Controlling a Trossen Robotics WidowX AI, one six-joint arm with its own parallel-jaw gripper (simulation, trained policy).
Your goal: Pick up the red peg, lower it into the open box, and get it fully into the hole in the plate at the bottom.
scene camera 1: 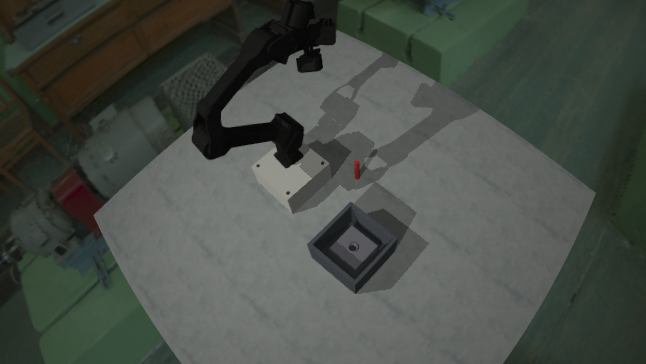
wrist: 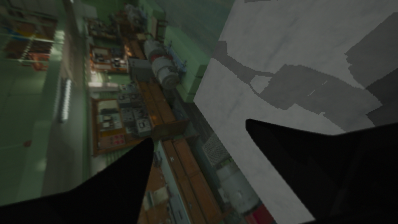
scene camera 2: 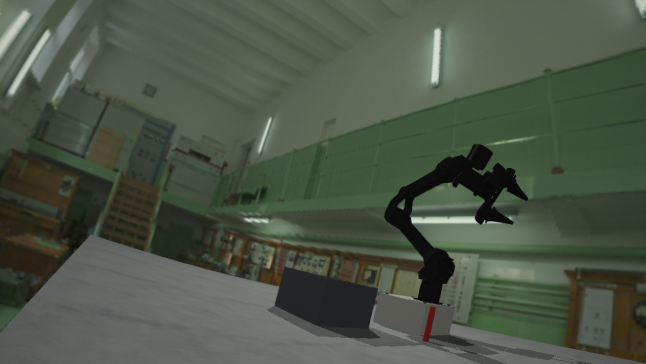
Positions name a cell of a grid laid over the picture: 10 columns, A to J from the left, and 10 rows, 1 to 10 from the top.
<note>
In view: my gripper (scene camera 2: I6) and a dark box (scene camera 2: E9).
The dark box also shows in scene camera 1 (scene camera 1: E7). My gripper also shows in scene camera 1 (scene camera 1: E1) and in the wrist view (wrist: F6). The wrist view does not show the dark box: it is out of frame.
</note>
